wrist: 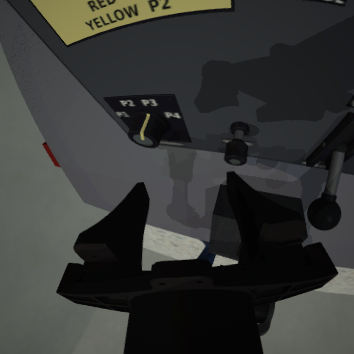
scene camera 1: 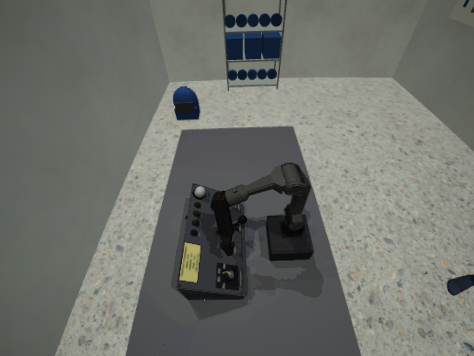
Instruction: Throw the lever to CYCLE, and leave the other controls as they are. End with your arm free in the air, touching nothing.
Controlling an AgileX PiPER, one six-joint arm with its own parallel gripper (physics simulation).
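The lever (scene camera 1: 242,219) (wrist: 325,212) has a black ball knob on a metal rod and stands out from a slot at the control panel's edge; the CYCLE label cannot be read. The panel (scene camera 1: 209,255) (wrist: 165,65) is dark and sloped. My gripper (scene camera 1: 228,248) (wrist: 185,185) is open and points down over the panel. In the wrist view the lever is right of both fingers, apart from them, with nothing between the fingertips. A small black knob (wrist: 236,150) sits beyond the right fingertip. The rotary selector (scene camera 1: 230,274) (wrist: 146,132) has its yellow mark toward P3.
A yellow instruction card (scene camera 1: 190,262) (wrist: 70,30) lies on the panel. Coloured round buttons (scene camera 1: 196,213) and a white dome (scene camera 1: 200,192) line its far part. The arm's black base block (scene camera 1: 290,247) (wrist: 222,230) stands beside the panel on the grey table (scene camera 1: 240,145).
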